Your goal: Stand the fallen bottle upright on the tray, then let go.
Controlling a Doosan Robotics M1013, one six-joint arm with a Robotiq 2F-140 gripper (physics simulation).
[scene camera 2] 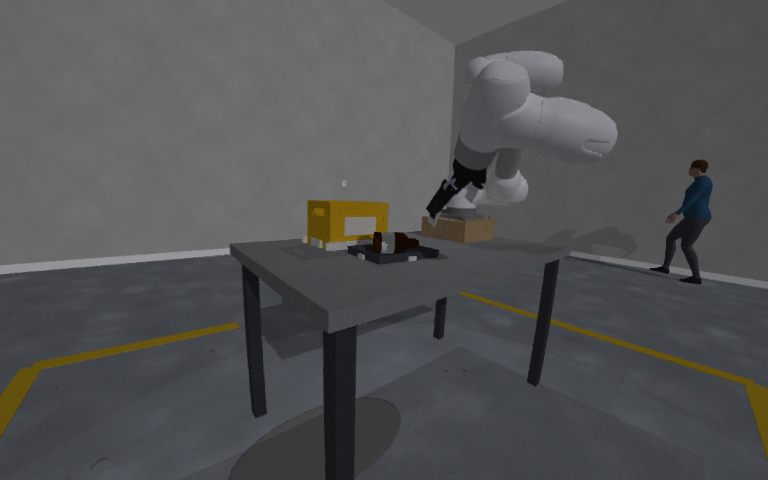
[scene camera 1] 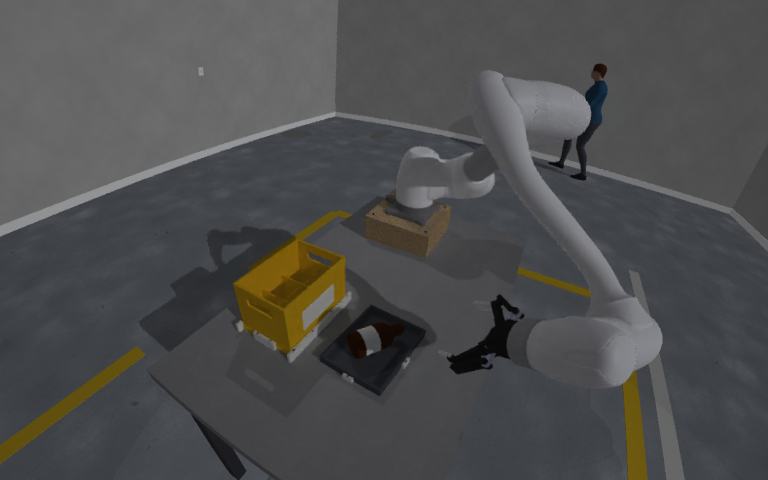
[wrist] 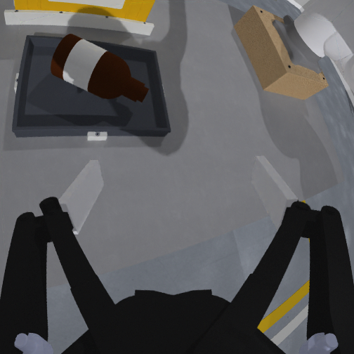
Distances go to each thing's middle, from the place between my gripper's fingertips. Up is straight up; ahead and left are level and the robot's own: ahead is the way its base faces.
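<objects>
The brown bottle (scene camera 1: 363,342) is there for me to see, 120 mm below my hand. Counted from that same hand, the bottle is also 30 mm ahead of it and 210 mm to the right of it.
</objects>
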